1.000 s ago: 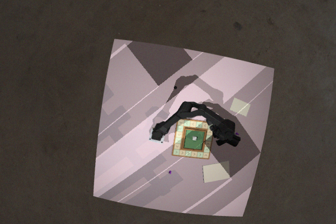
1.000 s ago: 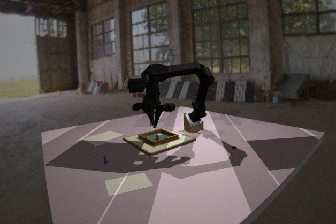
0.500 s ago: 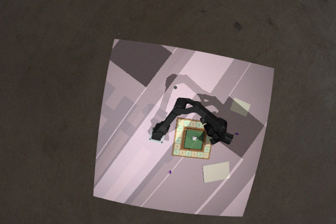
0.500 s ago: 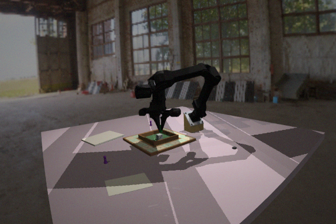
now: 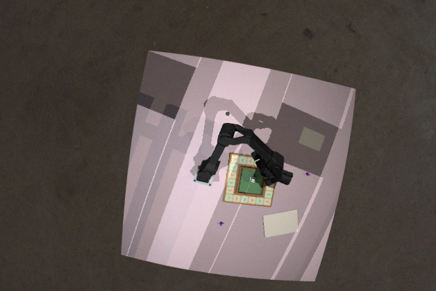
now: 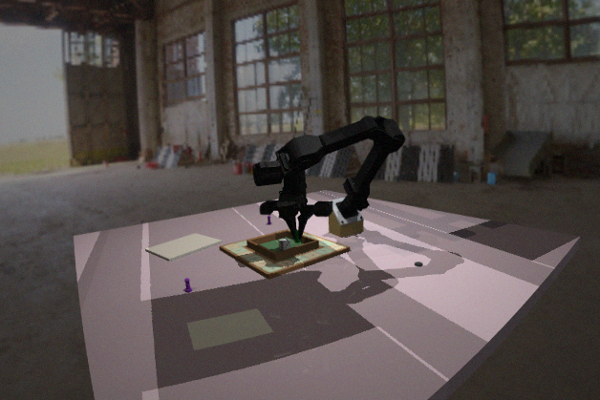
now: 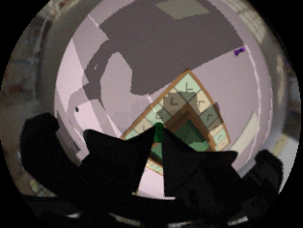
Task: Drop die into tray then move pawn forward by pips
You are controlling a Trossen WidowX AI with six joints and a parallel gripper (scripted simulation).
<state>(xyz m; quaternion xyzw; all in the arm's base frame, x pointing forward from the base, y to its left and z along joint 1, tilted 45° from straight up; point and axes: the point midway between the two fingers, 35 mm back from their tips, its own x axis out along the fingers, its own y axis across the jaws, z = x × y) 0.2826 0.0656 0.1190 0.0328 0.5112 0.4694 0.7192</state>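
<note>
The white die is 100 mm to the right of my gripper tip, 50 mm below it and 10 mm behind it. The rest, counted from my gripper tip: black dot (230 mm behind, 220 mm to the left, 70 mm below); then green pawn (10 mm above); then green dice tray (110 mm to the right, 60 mm below, 10 mm behind).
</note>
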